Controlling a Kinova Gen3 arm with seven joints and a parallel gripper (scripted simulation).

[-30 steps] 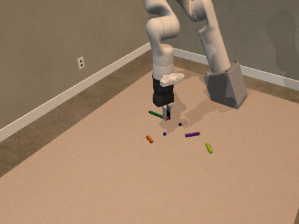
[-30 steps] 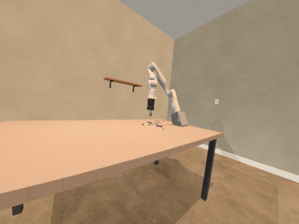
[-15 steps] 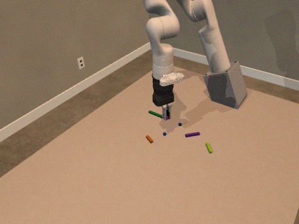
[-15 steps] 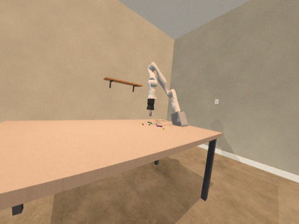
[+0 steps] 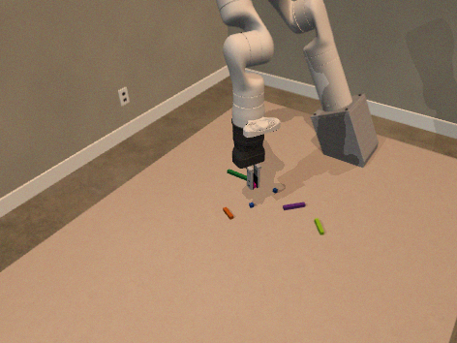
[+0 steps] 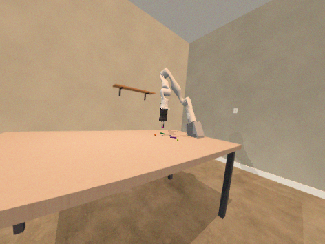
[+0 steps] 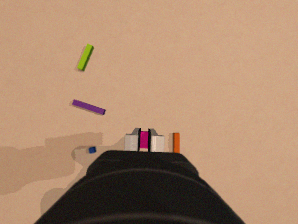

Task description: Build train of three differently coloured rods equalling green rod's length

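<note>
The orange rod lies 100 mm below my hand, 50 mm to the right of it and 40 mm ahead of it. Round my hand: green rod 120 mm behind, 110 mm to the right, 100 mm below; then magenta rod 10 mm below; then purple rod 100 mm below, 90 mm to the left, 70 mm behind.
</note>
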